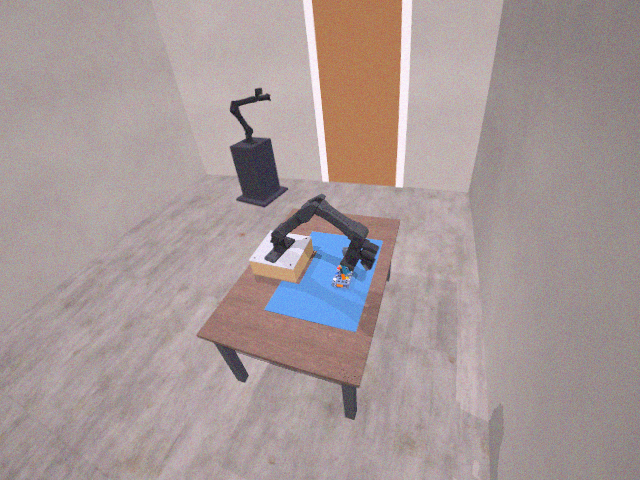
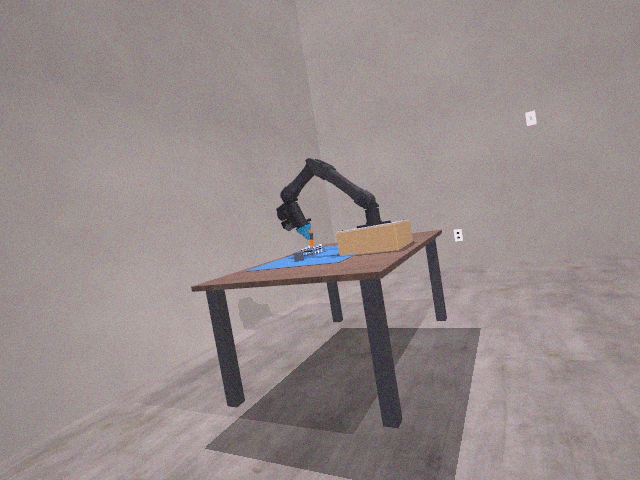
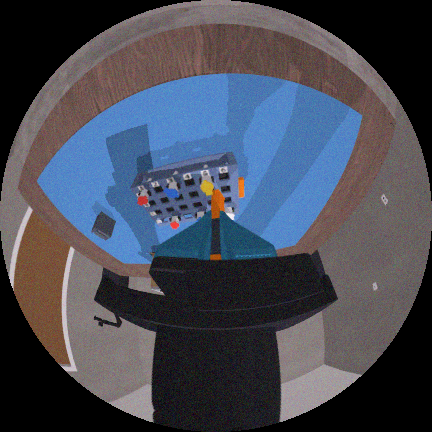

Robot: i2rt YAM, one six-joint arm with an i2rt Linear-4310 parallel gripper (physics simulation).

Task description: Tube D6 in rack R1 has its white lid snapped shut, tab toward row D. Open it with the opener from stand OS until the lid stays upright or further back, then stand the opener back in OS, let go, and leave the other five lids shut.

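Frame: origin at the arm's base, x ahead, y left, z up, level; millimetres.
Seen in the pictures: gripper, fingertip midpoint: [image 1: 344,273] [image 2: 309,239] [image 3: 215,215]; arm's base, origin of the base link: [image 1: 280,249] [image 2: 374,225].
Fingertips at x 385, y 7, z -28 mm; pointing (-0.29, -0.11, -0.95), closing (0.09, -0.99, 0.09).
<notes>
Pixels of each thing's middle, then the offset from my fingertips to it. "*": a spot on its surface instead. Level surfaces: height alone.
- opener, body centre: [image 3: 217,228] [image 2: 311,238] dy -3, dx -12, dz +6 mm
- rack R1, body centre: [image 3: 191,196] [image 2: 312,249] [image 1: 342,276] dy +24, dx -26, dz -51 mm
- white lid, body centre: [image 3: 229,215] dy -26, dx -44, dz -32 mm
- yellow lid, body centre: [image 3: 206,186] dy +7, dx +9, dz -31 mm
- blue mat, its level: dz -74 mm
- wooden table, its level: dz -77 mm
- orange piece, surface spot: [image 3: 241,187] * dy -39, dx -8, dz -51 mm
My gripper [image 1: 345,270] [image 2: 309,236] [image 3: 215,215], with teal fingers, is shut on the opener [image 2: 311,241] [image 3: 217,200], an orange tool with a dark middle. The opener points down over the number-6 end of rack R1 [image 2: 316,250] [image 3: 197,165], a grey-blue rack on the mat. A white lid [image 3: 230,216], that of tube D6, shows partly beside the opener and right finger; its angle and any contact cannot be told. The yellow lid [image 3: 207,188], blue lid [image 3: 171,192] and two red lids [image 3: 142,200] [image 3: 174,225] show. Another blue lid [image 3: 188,216] is small. Stand OS [image 2: 298,256] [image 3: 104,225] is a dark block.
The blue mat [image 1: 310,304] [image 3: 185,105] lies on the wooden table [image 1: 289,341] [image 2: 289,276]. The arm stands on a pale-topped box [image 1: 273,271] [image 2: 374,239]. An orange piece [image 3: 241,187] sits at the rack's number-6 end. A second arm on a dark pedestal [image 1: 256,167] stands away from the table.
</notes>
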